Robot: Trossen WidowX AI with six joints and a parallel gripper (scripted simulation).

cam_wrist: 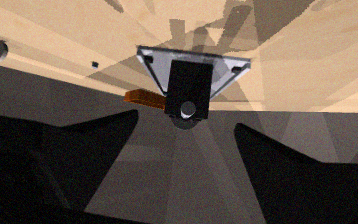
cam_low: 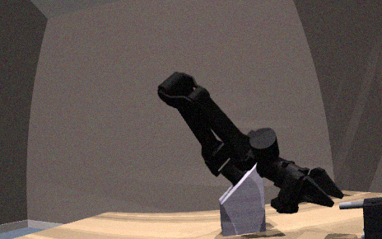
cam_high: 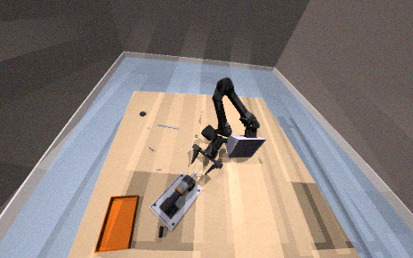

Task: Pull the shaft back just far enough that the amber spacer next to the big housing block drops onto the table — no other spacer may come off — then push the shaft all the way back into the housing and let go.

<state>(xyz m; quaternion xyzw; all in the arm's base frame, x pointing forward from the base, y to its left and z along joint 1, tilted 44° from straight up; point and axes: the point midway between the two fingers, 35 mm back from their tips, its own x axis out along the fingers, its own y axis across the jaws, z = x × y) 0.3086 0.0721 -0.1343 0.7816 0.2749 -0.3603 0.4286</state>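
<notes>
The grey shaft lies 8 cm to the left of my gripper tip, 7 cm ahead of it and 1 cm below it. Round my gripper tip: orange tray: 35 cm ahead, 20 cm to the left, 8 cm below.
</notes>
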